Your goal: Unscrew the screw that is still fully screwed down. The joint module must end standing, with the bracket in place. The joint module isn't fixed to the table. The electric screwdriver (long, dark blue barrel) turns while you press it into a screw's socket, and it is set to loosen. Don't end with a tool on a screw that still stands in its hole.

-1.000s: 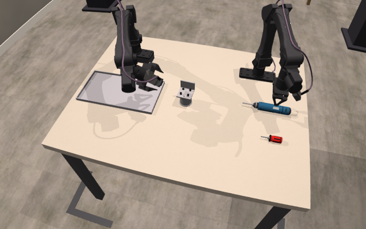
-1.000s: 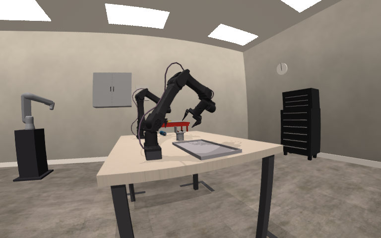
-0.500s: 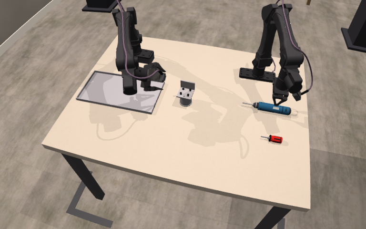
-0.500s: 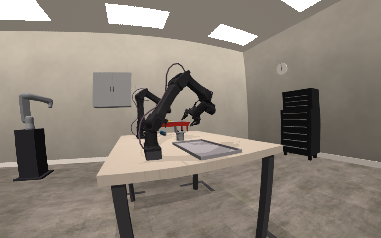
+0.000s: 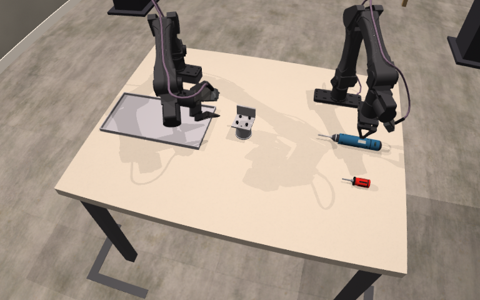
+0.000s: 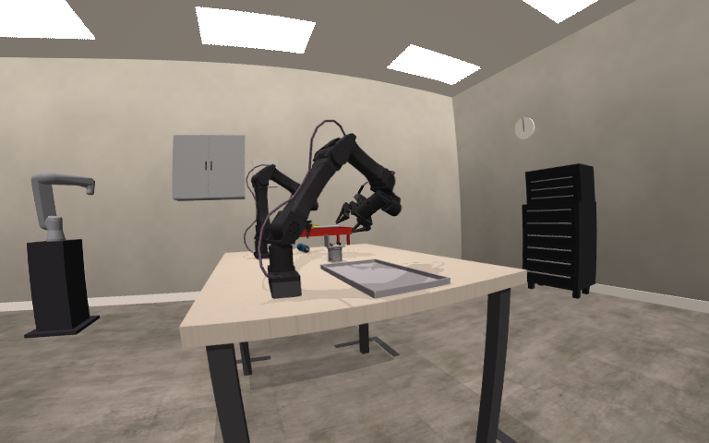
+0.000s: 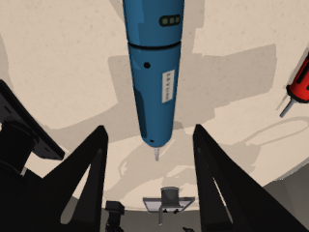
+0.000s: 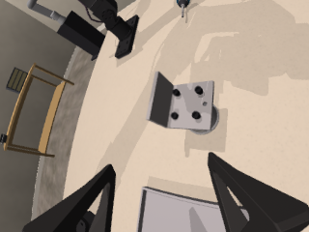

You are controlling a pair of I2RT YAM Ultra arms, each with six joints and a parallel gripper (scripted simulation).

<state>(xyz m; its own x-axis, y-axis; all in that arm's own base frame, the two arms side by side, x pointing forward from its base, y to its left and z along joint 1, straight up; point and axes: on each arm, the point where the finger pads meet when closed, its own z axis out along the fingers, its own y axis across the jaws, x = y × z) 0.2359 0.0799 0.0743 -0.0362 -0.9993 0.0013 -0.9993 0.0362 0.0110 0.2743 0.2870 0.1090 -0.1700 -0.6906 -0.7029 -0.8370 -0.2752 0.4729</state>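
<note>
Right now my right hand is 20 mm past the grey L-shaped bracket, 90 mm to the right of it and 70 mm above it. Also, from my right hand: shallow grey tray (10 mm behind, 260 mm to the right, 140 mm below); small red-handled screwdriver (120 mm ahead, 520 mm to the left, 130 mm below).
</note>
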